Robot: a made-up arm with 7 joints.
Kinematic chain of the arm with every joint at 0, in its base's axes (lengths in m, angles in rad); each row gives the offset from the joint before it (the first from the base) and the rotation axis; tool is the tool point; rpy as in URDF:
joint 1: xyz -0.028 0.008 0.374 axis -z
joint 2: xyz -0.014 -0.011 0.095 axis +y
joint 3: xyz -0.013 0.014 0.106 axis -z
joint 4: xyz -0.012 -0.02 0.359 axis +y
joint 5: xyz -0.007 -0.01 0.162 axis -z
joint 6: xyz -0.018 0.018 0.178 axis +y
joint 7: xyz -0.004 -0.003 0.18 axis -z
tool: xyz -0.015 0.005 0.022 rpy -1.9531 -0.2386 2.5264
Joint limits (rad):
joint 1: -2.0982..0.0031
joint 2: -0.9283..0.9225
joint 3: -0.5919..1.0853
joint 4: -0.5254..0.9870
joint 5: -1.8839..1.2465
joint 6: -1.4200..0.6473
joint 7: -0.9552..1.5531
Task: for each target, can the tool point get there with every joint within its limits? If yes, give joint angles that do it. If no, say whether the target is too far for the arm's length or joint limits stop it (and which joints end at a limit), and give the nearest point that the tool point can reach.
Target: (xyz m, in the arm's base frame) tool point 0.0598 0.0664 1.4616
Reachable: yes | joints -0.8046 0.1671 0.1866 -0.1238 0.4834 0.4213 0.2113
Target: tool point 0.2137 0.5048 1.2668
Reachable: yes | joints -1.1885 0.4661 0.5900 0.4586 0.6178 -0.4117 1.3336
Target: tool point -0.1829 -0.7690 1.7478
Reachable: no: too far | nearest point -0.1335 -0.5213 1.3328 | short by 0.486 m
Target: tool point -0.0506 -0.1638 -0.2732
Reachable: no: joint limits stop it (at a limit: joint 2, joint 4, joint 6) | nearest point -0.1294 -0.7628 0.5405 | short by 1.013 m
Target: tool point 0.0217 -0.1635 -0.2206
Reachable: no: joint limits stop it (at a limit: joint 2, joint 4, joint 6) | nearest point 0.1884 -0.7387 0.5406 | short by 0.968 m
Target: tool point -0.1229 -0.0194 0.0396
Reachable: no: joint limits stop it (at a limit: joint 2, joint 4, joint 6) | nearest point -0.7745 -0.2075 0.5410 | short by 0.843 m
